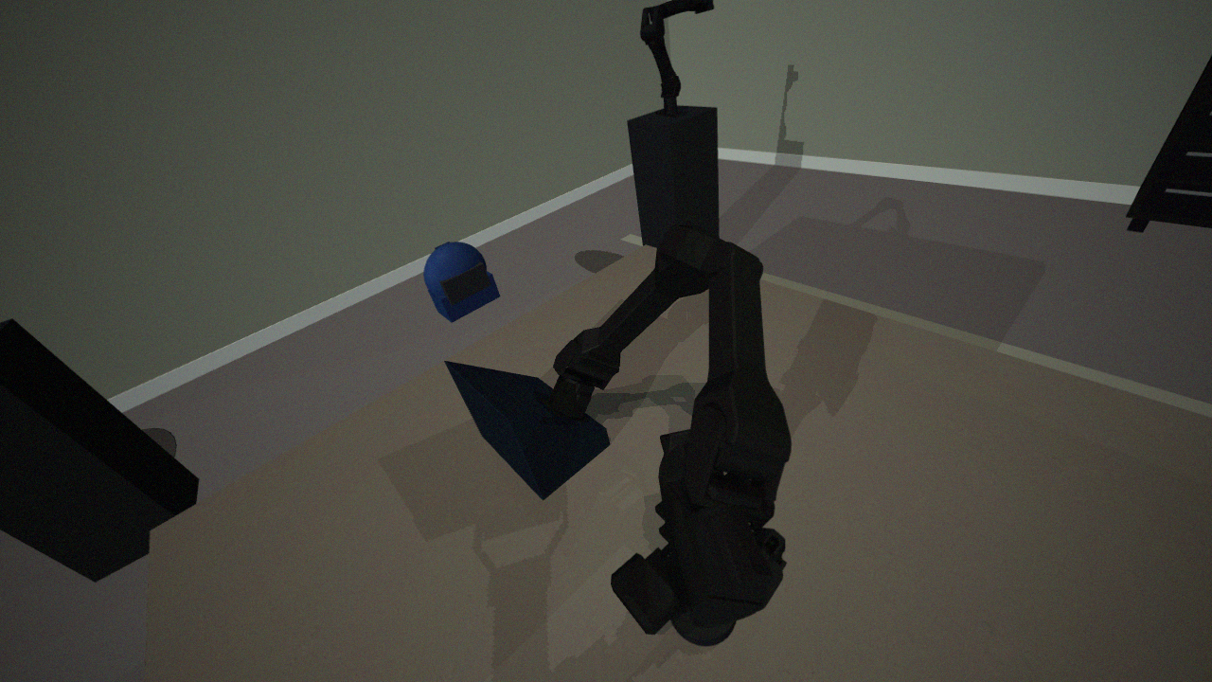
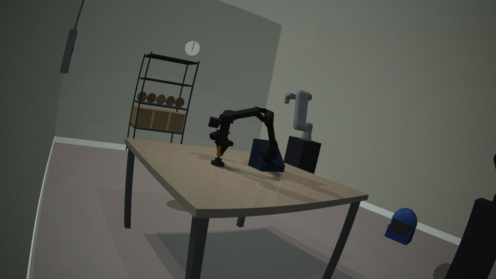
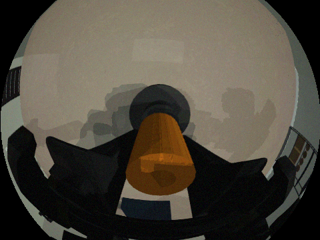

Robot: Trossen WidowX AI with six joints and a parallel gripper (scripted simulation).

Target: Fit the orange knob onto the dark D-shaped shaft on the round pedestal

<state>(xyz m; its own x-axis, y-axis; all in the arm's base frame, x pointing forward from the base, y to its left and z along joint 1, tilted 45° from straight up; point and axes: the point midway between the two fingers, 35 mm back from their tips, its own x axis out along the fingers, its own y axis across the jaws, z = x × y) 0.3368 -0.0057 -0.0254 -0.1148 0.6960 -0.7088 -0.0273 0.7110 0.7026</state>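
The orange knob is 2 cm above my gripper tip. Round my gripper tip: round dark pedestal (4 cm below).
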